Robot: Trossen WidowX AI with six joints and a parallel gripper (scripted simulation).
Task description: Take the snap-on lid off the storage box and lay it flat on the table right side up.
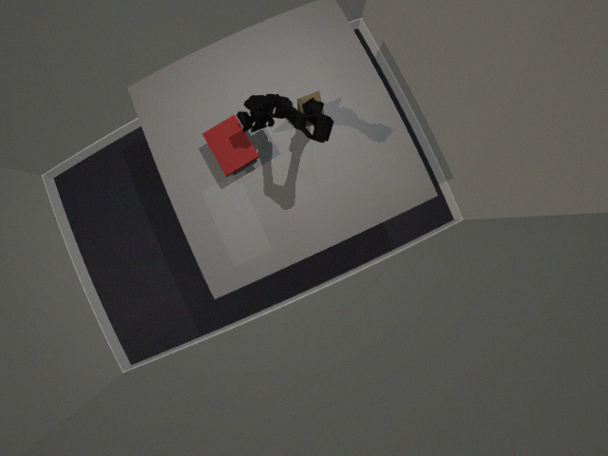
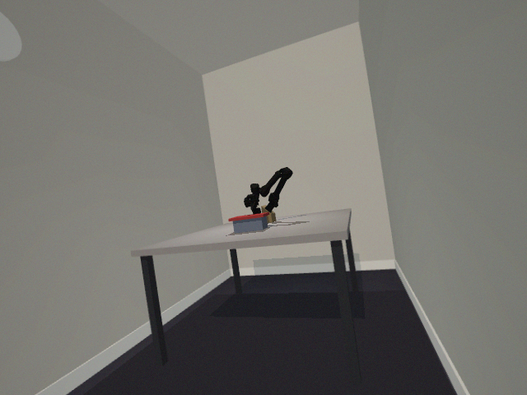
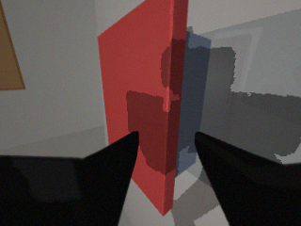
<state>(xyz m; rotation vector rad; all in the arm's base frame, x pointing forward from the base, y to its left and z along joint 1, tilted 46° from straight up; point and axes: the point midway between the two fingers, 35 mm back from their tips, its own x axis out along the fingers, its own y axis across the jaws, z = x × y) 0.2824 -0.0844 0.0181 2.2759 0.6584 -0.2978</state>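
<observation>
Now: gripper tip 100 mm short of the red lid and 20 mm above it. Also, from my gripper tip: storage box: 100 mm ahead, 70 mm below.
</observation>
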